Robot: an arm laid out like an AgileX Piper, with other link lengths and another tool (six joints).
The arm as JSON. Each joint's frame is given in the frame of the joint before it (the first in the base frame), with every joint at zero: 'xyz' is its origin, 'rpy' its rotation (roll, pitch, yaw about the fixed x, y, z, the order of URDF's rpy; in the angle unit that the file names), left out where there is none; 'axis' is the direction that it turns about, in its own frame. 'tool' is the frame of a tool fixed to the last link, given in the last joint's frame.
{
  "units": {
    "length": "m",
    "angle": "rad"
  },
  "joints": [
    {
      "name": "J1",
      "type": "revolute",
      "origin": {
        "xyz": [
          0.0,
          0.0,
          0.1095
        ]
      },
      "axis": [
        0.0,
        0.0,
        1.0
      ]
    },
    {
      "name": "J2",
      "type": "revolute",
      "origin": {
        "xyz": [
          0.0,
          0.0,
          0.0
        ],
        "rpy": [
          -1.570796,
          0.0,
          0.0
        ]
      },
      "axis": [
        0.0,
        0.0,
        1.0
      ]
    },
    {
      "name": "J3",
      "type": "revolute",
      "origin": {
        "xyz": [
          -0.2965,
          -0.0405,
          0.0
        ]
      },
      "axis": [
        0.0,
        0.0,
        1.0
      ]
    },
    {
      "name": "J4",
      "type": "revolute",
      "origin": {
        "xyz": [
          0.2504,
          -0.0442,
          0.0
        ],
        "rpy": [
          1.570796,
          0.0,
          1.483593
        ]
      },
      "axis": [
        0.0,
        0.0,
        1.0
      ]
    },
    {
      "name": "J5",
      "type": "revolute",
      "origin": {
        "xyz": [
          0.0,
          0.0,
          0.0
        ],
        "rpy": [
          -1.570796,
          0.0,
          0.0
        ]
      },
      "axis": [
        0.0,
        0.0,
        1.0
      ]
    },
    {
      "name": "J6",
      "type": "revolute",
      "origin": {
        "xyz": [
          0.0,
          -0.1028,
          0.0
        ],
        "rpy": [
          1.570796,
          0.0,
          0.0
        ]
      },
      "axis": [
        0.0,
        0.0,
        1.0
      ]
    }
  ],
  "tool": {
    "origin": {
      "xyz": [
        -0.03,
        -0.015,
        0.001
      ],
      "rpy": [
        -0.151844,
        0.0,
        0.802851
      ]
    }
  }
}
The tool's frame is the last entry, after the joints.
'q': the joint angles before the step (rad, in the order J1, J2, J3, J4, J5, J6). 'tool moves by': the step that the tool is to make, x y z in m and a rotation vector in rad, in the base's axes. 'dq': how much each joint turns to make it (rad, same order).
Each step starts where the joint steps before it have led.
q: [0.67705, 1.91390, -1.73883, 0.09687, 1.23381, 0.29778]
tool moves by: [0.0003, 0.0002, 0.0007, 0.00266, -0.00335, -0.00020]
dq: [-0.00005, -0.00019, -0.00164, 0.00002, -0.00246, -0.00009]
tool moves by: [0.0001, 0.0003, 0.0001, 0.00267, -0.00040, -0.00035]
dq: [0.00003, 0.00030, -0.00058, 0.00184, -0.00172, 0.00006]
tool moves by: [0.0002, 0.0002, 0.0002, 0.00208, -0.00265, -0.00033]
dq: [0.00013, -0.00014, 0.00009, -0.00005, -0.00335, 0.00014]
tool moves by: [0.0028, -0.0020, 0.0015, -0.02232, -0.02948, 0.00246]
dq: [-0.00003, 0.00012, -0.00207, -0.03594, -0.00706, -0.00002]
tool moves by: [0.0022, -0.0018, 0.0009, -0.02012, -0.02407, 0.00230]
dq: [0.00002, -0.00014, 0.00021, -0.03085, -0.00622, 0.00001]
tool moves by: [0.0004, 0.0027, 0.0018, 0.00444, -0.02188, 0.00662]
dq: [0.00628, 0.00009, -0.00230, -0.01032, -0.01760, 0.00005]
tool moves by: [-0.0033, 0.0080, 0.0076, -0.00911, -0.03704, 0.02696]
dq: [0.02452, 0.00003, -0.02238, -0.03072, -0.00024, -0.00030]
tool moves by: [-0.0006, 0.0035, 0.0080, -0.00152, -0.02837, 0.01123]
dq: [0.01067, -0.00010, -0.02488, -0.01983, 0.00452, 0.00030]
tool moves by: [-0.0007, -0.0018, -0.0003, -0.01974, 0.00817, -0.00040]
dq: [-0.00006, 0.00017, -0.00236, -0.00944, 0.02134, -0.00006]
